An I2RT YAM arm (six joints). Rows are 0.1 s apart.
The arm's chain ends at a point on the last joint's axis. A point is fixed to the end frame.
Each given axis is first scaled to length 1.
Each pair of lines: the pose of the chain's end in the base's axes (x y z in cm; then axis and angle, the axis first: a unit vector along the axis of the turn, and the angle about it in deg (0 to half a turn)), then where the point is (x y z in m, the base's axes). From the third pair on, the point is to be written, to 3 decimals.
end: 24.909 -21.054 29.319 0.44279 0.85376 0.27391 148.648
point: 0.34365 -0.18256 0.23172
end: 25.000 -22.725 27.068 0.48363 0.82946 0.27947 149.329
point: 0.34574 -0.20382 0.20913
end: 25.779 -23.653 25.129 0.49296 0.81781 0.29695 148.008
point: 0.356 -0.214 0.194
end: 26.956 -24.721 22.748 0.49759 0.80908 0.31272 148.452
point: 0.369 -0.223 0.172
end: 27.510 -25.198 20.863 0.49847 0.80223 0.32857 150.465
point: 0.373 -0.224 0.153
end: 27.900 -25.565 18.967 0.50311 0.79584 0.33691 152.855
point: 0.376 -0.225 0.133
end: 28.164 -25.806 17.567 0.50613 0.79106 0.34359 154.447
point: 0.377 -0.225 0.118
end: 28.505 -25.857 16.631 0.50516 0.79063 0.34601 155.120
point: 0.380 -0.225 0.109
